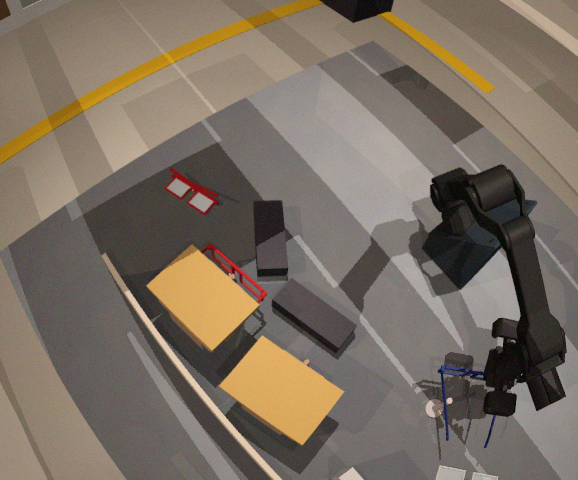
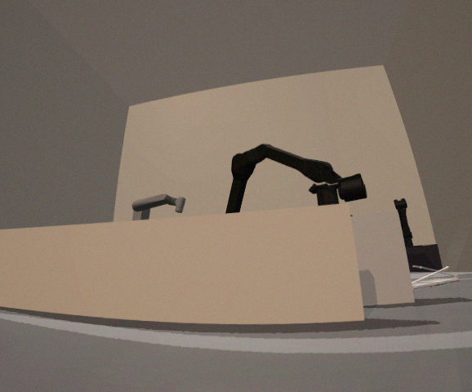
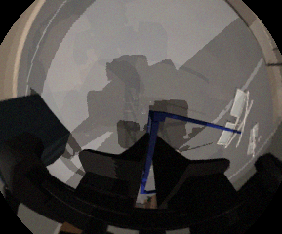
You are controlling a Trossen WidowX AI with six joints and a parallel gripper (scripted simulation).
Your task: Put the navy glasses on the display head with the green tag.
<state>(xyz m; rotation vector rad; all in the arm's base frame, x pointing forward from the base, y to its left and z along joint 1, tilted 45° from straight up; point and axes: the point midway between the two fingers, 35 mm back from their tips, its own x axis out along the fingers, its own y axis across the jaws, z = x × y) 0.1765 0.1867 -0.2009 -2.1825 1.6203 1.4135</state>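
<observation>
Right now my gripper tip is 100 mm short of the peg, 30 mm to the left of it and 30 mm above it. Round my gripper tip: cream board (440 mm ahead, 350 mm to the right).
</observation>
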